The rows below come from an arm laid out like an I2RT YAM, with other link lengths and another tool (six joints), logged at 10 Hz.
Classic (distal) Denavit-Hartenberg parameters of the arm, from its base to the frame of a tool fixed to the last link. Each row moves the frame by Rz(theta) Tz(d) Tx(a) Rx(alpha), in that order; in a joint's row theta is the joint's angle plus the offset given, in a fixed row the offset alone. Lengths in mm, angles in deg.
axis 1: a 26.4  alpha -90  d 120.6  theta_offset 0
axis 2: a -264  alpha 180  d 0  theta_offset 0
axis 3: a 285  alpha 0  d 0  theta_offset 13.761
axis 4: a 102.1  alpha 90  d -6.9  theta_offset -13.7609
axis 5: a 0  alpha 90  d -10.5  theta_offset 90
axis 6: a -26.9  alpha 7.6  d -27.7  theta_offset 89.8
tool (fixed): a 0  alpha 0  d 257.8  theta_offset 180
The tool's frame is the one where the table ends.
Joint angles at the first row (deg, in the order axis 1, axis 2, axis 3, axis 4, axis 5, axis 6):
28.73, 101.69, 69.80, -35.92, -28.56, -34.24
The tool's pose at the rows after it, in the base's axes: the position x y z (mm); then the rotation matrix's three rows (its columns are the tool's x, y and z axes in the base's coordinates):
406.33, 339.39, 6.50; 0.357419, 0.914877, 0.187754; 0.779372, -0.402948, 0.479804; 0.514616, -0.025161, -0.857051
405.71, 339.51, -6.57; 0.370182, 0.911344, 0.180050; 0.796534, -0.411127, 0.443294; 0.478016, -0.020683, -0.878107
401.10, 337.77, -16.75; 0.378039, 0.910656, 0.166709; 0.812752, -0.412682, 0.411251; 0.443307, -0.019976, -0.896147
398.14, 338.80, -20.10; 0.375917, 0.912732, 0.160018; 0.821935, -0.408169, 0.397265; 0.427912, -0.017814, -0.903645
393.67, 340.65, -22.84; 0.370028, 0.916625, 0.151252; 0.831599, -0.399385, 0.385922; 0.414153, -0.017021, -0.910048
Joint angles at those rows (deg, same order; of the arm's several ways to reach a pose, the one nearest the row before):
29.91, 104.60, 71.55, -36.23, -25.21, -33.15
30.83, 106.54, 72.71, -36.93, -23.22, -32.34
31.57, 107.66, 73.32, -38.11, -21.74, -31.97
32.14, 108.16, 73.82, -38.83, -21.04, -31.90
32.80, 108.51, 74.19, -39.57, -20.51, -31.97

